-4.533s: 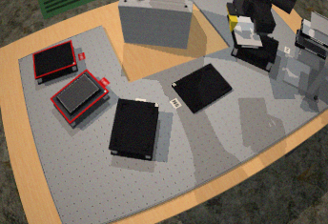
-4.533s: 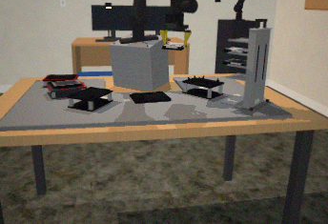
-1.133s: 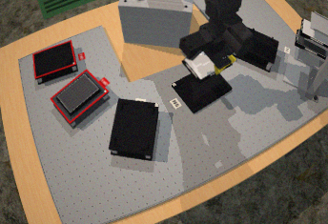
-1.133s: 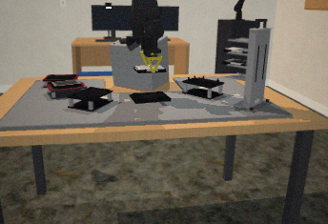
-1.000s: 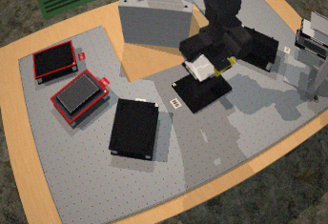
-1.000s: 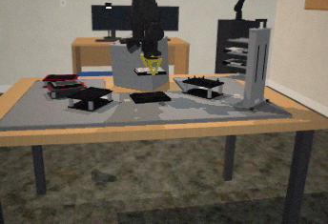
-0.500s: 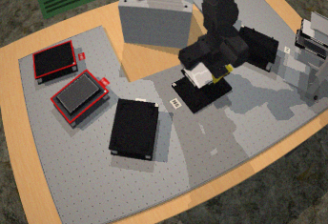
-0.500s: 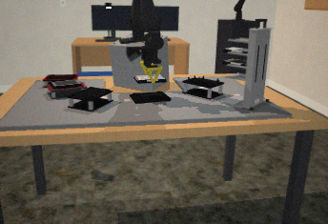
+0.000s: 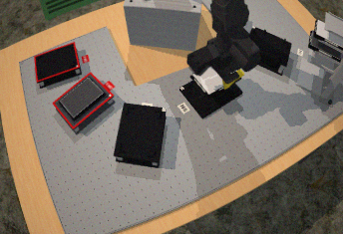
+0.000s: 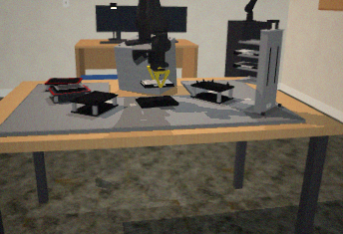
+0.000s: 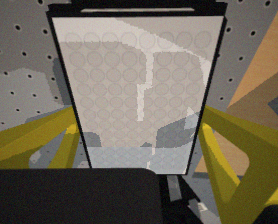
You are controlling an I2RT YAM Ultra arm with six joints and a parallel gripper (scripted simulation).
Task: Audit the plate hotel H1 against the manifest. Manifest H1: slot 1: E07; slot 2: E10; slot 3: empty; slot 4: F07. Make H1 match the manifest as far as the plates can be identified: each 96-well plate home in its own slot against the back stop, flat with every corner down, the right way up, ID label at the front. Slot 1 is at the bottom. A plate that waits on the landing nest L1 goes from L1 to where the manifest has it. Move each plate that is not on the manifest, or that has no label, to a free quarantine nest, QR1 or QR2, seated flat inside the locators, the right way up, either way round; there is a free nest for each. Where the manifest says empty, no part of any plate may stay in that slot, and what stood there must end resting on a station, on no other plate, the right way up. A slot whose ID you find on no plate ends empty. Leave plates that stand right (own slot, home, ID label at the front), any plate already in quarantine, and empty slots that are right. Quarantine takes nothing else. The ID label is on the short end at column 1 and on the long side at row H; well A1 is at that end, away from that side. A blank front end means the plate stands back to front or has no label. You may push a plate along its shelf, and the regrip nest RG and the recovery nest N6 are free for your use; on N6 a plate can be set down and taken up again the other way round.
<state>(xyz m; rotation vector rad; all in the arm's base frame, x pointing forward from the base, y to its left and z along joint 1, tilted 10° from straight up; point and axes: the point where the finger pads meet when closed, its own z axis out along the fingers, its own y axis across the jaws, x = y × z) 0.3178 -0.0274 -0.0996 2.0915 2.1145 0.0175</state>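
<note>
Right now the flat black recovery nest N6 is 80 mm below my hand. Also, from my hand: A1 mark: 110 mm behind, 270 mm to the left, 30 mm below; black regrip nest RG: 20 mm behind, 270 mm to the left, 30 mm below; black landing nest L1: 20 mm ahead, 270 mm to the right, 40 mm below.
</note>
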